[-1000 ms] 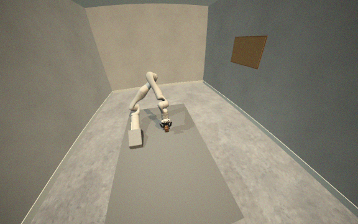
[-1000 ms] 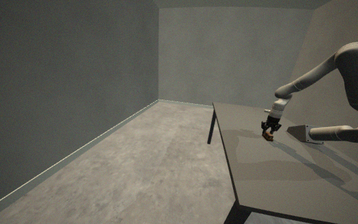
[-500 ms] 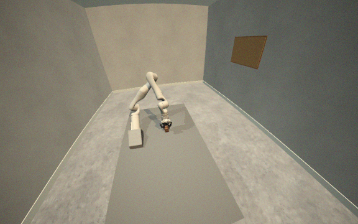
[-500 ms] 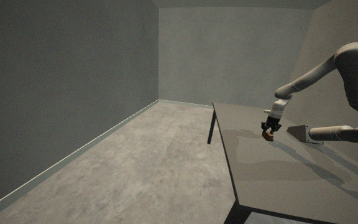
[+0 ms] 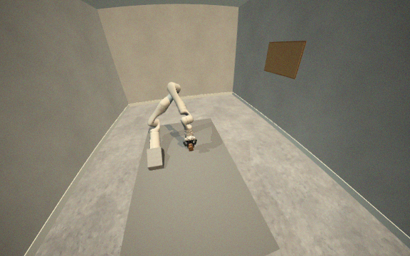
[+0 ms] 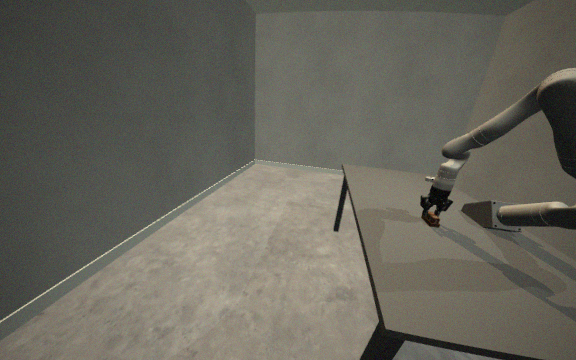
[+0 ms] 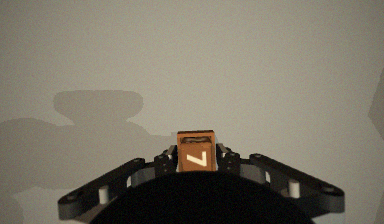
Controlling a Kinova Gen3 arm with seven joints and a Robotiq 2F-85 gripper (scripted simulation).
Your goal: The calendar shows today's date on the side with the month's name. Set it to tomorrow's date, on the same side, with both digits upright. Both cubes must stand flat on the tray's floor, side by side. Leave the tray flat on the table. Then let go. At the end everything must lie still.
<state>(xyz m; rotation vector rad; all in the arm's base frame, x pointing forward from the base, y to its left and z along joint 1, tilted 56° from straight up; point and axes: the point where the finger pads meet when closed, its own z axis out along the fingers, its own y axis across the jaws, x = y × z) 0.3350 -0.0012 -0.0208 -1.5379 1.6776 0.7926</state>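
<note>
The digit cube lies 1 cm below my hand. The rest, counted from my hand: orange tray (3 cm below, 2 cm to the left).
</note>
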